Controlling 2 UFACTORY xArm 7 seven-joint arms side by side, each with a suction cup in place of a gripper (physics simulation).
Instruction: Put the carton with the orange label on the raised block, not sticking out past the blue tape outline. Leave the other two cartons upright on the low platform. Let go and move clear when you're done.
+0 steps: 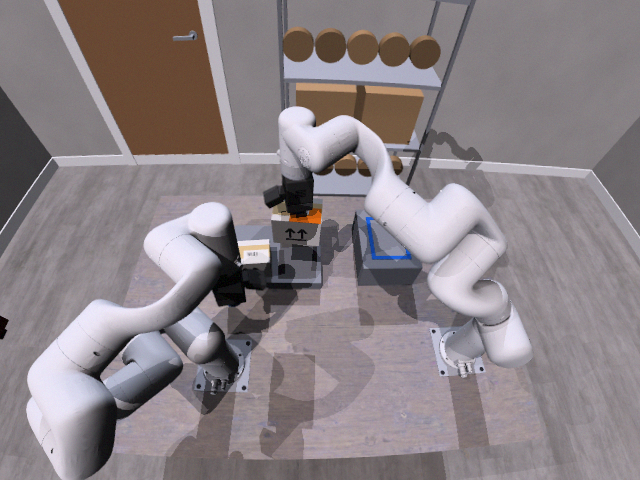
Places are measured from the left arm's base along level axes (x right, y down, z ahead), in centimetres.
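Pixels of known places: left arm's base, origin of its link: [224, 364]; right arm's base, origin of its link: [457, 350].
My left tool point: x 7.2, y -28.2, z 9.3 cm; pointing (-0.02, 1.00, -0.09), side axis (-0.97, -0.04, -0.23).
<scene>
For each thing: its top centre in the pictures, then the offset to it from my left tool point. "spot": a spot on its surface instead. Level surfaces: height alone.
- carton with the orange label, centre of its top: [297, 208] dx +14.9, dy -7.8, dz +22.3 cm
- low platform, centre of its top: [275, 252] dx +6.7, dy +23.4, dz +28.8 cm
- carton, centre of its top: [248, 251] dx -0.9, dy +14.0, dz +22.9 cm
- raised block, centre of its top: [387, 237] dx +45.8, dy +16.2, dz +31.2 cm
- blue tape outline, a spot on its surface: [391, 257] spot: dx +45.9, dy +16.2, dz +22.8 cm
- table, height of its surface: dy +28.2 cm
The carton with the orange label [296, 231] is upright over the right part of the low platform [297, 283], and its base looks raised above it. My right gripper [298, 212] is on its top, shut on it. Another carton [254, 254], white with a tan strip, stands upright on the platform, partly behind my left wrist. The third carton does not show; my left arm hides part of the platform. My left gripper [230, 303] is low in front of the platform with no carton seen at it. The raised block [390, 274] with the blue tape outline [391, 257] stands to the right.
My right arm reaches over the back of the raised block and covers part of the outline. A gap of table [338, 273] lies between platform and block. A shelf rack [361, 75] with round items and boxes stands behind the table.
</scene>
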